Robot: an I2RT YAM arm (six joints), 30 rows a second.
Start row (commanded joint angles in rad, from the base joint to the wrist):
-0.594 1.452 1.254 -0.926 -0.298 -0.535
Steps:
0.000 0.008 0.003 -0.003 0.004 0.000
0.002 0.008 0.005 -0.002 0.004 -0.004
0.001 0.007 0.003 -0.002 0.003 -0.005
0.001 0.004 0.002 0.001 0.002 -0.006
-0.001 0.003 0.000 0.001 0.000 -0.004
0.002 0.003 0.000 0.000 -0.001 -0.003
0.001 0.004 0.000 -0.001 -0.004 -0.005
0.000 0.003 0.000 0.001 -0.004 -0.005
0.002 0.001 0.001 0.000 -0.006 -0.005
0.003 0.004 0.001 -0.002 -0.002 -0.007
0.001 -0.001 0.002 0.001 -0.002 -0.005
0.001 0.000 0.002 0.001 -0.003 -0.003
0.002 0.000 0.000 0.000 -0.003 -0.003
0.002 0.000 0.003 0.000 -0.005 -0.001
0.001 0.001 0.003 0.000 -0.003 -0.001
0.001 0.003 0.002 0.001 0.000 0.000
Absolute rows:
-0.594 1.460 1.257 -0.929 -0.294 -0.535
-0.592 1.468 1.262 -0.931 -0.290 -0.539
-0.591 1.475 1.265 -0.933 -0.287 -0.544
-0.590 1.479 1.267 -0.932 -0.285 -0.550
-0.591 1.482 1.267 -0.931 -0.285 -0.554
-0.589 1.485 1.267 -0.931 -0.286 -0.557
-0.588 1.489 1.267 -0.932 -0.290 -0.562
-0.588 1.492 1.267 -0.931 -0.294 -0.567
-0.586 1.493 1.268 -0.931 -0.300 -0.572
-0.583 1.497 1.269 -0.933 -0.302 -0.579
-0.582 1.496 1.271 -0.932 -0.304 -0.584
-0.581 1.496 1.273 -0.931 -0.307 -0.587
-0.579 1.496 1.273 -0.931 -0.310 -0.590
-0.577 1.496 1.276 -0.931 -0.315 -0.591
-0.576 1.497 1.279 -0.931 -0.318 -0.592
-0.575 1.500 1.281 -0.930 -0.318 -0.592

